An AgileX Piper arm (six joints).
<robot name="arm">
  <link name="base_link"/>
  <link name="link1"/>
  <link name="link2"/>
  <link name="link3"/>
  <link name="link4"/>
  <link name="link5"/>
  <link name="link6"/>
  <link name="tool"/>
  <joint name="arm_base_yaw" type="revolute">
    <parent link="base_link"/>
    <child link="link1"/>
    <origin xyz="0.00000 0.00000 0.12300" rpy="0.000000 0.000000 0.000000"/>
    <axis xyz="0 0 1"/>
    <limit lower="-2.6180" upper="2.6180"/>
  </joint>
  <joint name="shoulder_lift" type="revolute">
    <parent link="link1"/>
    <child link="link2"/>
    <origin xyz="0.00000 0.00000 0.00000" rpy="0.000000 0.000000 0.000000"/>
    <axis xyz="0 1 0"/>
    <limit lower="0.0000" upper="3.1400"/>
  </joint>
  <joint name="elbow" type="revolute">
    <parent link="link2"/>
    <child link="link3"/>
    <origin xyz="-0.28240 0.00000 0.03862" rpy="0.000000 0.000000 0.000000"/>
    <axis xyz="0 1 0"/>
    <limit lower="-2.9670" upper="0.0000"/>
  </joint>
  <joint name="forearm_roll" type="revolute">
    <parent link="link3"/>
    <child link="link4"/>
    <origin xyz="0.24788 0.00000 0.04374" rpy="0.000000 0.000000 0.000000"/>
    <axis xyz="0.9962 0 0.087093"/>
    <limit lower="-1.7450" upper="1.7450"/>
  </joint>
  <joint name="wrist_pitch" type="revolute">
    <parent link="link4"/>
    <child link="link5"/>
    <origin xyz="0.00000 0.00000 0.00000" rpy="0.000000 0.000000 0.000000"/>
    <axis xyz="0 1 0"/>
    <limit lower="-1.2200" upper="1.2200"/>
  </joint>
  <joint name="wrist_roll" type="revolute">
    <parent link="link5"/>
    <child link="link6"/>
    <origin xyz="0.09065 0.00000 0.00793" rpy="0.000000 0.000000 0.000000"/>
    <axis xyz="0.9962 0 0.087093"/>
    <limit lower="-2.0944" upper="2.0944"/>
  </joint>
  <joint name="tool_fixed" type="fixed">
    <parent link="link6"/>
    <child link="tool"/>
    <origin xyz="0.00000 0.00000 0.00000" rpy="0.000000 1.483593 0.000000"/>
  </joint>
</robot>
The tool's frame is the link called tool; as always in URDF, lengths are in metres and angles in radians.
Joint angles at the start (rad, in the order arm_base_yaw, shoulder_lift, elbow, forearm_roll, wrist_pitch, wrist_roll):
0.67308, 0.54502, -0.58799, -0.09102, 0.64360, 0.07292
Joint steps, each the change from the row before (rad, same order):
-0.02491, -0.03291, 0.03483, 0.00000, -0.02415, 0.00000
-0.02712, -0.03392, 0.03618, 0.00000, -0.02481, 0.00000
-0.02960, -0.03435, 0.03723, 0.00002, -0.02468, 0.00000
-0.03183, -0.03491, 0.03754, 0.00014, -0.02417, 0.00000
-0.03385, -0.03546, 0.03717, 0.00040, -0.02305, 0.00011
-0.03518, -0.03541, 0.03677, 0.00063, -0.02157, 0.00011
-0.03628, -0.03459, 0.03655, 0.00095, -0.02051, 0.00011
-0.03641, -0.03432, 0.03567, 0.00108, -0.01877, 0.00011
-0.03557, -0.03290, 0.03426, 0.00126, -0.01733, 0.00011
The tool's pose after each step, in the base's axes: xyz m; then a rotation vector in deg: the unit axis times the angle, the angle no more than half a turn. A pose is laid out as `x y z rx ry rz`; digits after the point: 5 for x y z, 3 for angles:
0.08169 0.05585 0.30622 -36.178 113.387 19.734
0.07931 0.05105 0.29967 -34.330 112.531 19.196
0.07698 0.04633 0.29264 -32.383 111.722 18.526
0.07465 0.04170 0.28534 -30.340 110.927 17.742
0.07228 0.03720 0.27795 -28.202 110.141 16.862
0.06994 0.03291 0.27041 -26.028 109.401 15.893
0.06774 0.02893 0.26264 -23.836 108.731 14.844
0.06559 0.02523 0.25486 -21.671 108.092 13.750
0.06359 0.02193 0.24721 -19.587 107.494 12.652

